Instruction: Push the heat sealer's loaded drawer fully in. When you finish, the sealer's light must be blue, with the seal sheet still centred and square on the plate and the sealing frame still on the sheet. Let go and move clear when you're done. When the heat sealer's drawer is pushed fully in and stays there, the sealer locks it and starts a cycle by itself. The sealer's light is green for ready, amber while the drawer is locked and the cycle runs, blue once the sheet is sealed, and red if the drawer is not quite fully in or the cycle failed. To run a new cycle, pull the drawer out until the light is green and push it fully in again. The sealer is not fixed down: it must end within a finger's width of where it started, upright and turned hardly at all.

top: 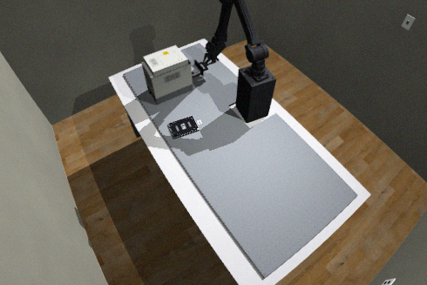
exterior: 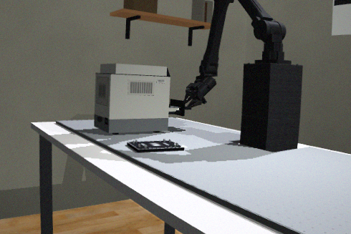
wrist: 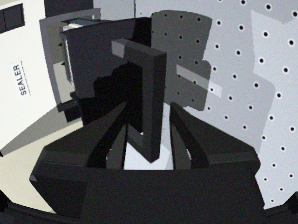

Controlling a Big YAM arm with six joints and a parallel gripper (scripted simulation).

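My gripper is now 13 cm short of the sealing frame.
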